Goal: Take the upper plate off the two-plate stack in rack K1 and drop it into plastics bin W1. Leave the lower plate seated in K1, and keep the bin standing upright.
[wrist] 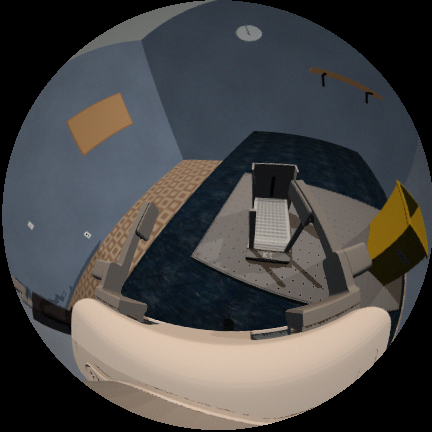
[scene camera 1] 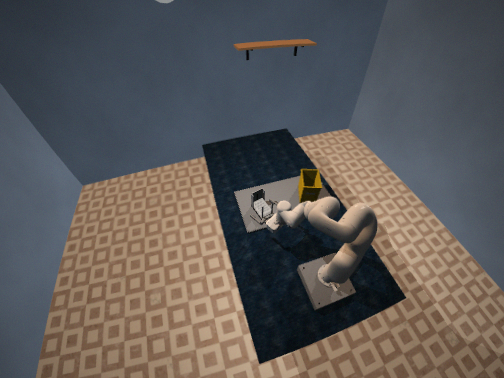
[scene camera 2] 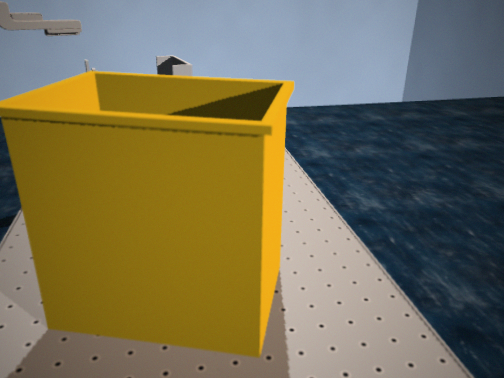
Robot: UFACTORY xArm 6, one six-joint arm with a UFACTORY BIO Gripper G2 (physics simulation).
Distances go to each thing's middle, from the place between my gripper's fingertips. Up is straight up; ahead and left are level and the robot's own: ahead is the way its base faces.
Now: hand 12 cm short of the yellow bin W1 (scene camera 2: 153, 203), 43 cm to the left of it and 10 cm above it.
